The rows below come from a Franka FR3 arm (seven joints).
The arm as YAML. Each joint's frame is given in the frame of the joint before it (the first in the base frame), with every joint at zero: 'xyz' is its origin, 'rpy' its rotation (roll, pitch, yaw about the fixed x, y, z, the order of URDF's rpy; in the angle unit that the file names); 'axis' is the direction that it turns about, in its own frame. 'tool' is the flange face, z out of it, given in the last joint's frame.
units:
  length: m
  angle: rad
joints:
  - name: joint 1
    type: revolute
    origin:
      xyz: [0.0, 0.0, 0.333]
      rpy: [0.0, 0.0, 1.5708]
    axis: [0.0, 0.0, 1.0]
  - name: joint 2
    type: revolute
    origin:
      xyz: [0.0, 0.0, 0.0]
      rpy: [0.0, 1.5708, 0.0]
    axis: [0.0, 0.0, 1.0]
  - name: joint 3
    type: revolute
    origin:
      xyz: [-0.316, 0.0, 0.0]
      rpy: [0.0, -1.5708, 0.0]
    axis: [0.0, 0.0, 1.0]
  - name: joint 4
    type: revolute
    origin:
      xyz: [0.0, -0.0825, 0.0]
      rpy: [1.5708, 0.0, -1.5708]
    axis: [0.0, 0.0, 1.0]
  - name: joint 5
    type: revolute
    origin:
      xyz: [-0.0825, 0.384, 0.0]
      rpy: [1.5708, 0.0, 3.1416]
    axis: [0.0, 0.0, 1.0]
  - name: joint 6
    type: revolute
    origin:
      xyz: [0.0, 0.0, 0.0]
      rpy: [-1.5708, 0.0, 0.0]
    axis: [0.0, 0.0, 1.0]
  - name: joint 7
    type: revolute
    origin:
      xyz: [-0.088, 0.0, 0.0]
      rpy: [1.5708, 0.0, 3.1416]
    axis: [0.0, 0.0, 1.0]
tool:
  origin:
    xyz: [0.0, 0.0, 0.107]
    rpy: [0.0, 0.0, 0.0]
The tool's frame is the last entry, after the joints.
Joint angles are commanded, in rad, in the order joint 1, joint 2, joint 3, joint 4, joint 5, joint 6, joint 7. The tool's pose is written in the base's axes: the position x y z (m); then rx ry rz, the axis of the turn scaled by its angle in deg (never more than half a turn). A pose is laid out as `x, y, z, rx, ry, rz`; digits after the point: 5 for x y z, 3 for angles.
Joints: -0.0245 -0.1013 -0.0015 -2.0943 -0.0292 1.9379 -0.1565
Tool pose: 0.51597, -0.01543, 0.46197, 178.237, 12.653, -5.120
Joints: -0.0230 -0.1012 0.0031 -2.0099 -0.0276 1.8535 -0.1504
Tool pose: 0.52162, -0.01250, 0.49459, 178.247, 12.400, -5.116
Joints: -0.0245 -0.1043 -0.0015 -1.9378 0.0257 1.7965 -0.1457
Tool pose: 0.52527, -0.01151, 0.52567, -178.071, -10.116, 3.095
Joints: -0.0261 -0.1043 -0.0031 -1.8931 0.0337 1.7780 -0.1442
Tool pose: 0.52862, -0.01258, 0.54547, -177.787, -9.602, 0.700
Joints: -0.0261 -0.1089 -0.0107 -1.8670 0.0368 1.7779 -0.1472
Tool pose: 0.53018, -0.01656, 0.56047, -177.730, -9.183, -2.059
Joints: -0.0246 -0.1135 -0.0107 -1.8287 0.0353 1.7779 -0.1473
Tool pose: 0.53236, -0.01600, 0.58147, -177.929, -9.426, -5.857
